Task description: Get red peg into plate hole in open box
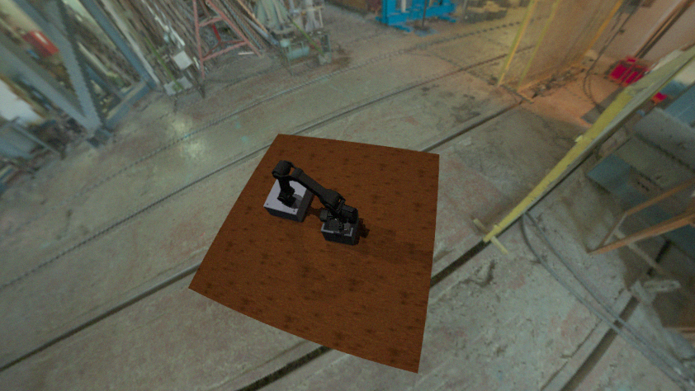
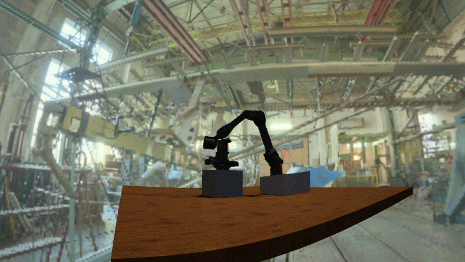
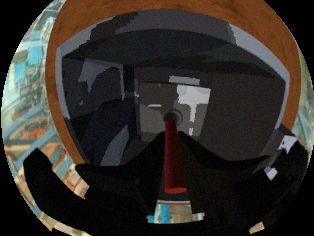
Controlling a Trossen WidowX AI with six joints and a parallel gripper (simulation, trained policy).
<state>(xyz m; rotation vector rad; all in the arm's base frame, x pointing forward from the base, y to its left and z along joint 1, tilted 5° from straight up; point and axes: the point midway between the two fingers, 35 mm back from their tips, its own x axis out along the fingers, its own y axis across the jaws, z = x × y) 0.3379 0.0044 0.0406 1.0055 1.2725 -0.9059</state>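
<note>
My gripper tip is 20 mm below the red peg.
</note>
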